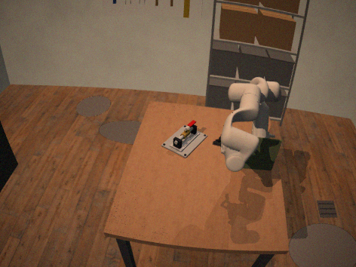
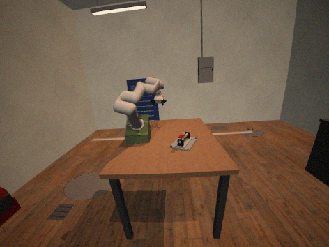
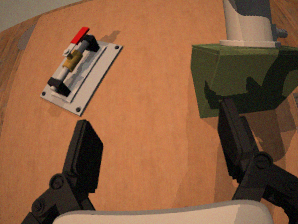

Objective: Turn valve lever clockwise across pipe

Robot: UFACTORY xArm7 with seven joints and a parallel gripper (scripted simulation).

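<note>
My gripper is now 350 mm to the left of the red lever, 210 mm above it and 180 mm short of it.
</note>
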